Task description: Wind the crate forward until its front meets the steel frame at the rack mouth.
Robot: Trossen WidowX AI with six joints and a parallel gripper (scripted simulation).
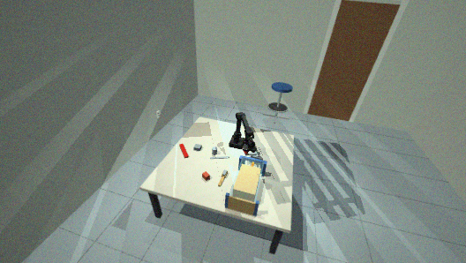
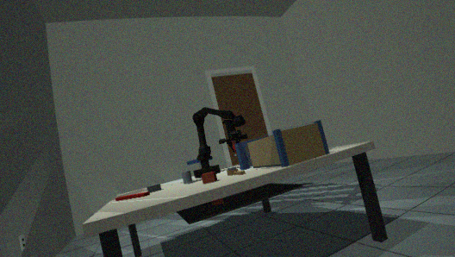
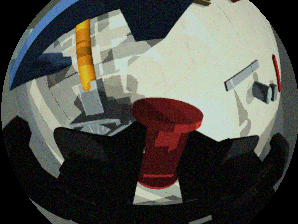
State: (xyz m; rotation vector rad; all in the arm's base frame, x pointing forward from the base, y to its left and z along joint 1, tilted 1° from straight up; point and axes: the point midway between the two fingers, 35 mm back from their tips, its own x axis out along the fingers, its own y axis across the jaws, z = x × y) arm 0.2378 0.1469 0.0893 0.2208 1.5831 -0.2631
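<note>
The winch handle lies 20 mm behind my gripper tip, 40 mm to the left of it and 10 mm below it. From my gripper tip the other things lie so: winch (60 mm behind, 90 mm to the left, 80 mm below); then red knob (20 mm above); then blue frame (120 mm ahead, 80 mm to the left, 10 mm below).
</note>
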